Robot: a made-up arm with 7 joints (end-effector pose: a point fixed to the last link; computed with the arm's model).
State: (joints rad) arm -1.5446 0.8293 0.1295 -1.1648 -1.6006 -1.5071 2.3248
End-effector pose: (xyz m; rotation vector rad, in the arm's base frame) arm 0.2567 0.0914 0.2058 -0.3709 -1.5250 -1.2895
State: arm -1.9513 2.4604 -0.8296 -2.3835 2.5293 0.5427 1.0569
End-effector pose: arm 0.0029 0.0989 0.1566 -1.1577 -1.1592 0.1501
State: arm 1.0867 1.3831 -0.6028 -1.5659 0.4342 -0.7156 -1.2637
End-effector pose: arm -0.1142 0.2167 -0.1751 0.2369 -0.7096 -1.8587
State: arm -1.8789 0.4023 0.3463 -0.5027 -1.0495 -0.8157 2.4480
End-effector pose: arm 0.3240 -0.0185 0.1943 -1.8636 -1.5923 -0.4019
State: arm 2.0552 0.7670 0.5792 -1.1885 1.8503 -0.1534 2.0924
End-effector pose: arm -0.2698 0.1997 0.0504 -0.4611 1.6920 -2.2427
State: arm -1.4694 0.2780 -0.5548 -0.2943 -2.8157 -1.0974 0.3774
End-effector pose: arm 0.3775 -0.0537 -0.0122 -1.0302 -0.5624 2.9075
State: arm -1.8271 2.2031 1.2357 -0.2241 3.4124 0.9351 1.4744
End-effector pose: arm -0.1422 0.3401 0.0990 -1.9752 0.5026 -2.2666
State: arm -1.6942 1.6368 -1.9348 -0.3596 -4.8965 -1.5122 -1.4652
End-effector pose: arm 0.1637 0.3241 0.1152 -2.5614 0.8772 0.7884
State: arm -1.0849 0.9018 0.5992 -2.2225 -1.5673 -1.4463 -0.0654
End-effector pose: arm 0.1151 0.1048 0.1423 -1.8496 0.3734 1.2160
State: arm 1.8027 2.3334 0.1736 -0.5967 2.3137 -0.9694 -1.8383
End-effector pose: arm 0.1340 0.3504 -0.0154 2.1132 0.1180 -1.5680
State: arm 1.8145 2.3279 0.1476 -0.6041 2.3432 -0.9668 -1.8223
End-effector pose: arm 0.1279 0.3523 -0.0168 2.0876 0.1305 -1.5514
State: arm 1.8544 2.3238 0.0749 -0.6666 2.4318 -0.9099 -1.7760
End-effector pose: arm 0.1104 0.3549 -0.0286 1.9269 0.1800 -1.4968
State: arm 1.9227 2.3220 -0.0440 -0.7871 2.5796 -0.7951 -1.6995
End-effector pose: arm 0.0773 0.3561 -0.0461 1.6472 0.2982 -1.3646
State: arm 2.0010 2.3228 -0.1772 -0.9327 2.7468 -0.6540 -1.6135
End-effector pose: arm 0.0348 0.3524 -0.0579 1.3557 0.4757 -1.1536
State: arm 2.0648 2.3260 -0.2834 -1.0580 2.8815 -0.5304 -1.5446
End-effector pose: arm -0.0010 0.3449 -0.0600 1.1440 0.6446 -0.9376
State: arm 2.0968 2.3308 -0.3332 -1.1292 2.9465 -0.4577 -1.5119
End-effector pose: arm -0.0186 0.3387 -0.0596 1.0336 0.7367 -0.8133
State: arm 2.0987 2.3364 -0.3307 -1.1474 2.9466 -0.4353 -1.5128
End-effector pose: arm -0.0193 0.3367 -0.0621 0.9954 0.7466 -0.8006
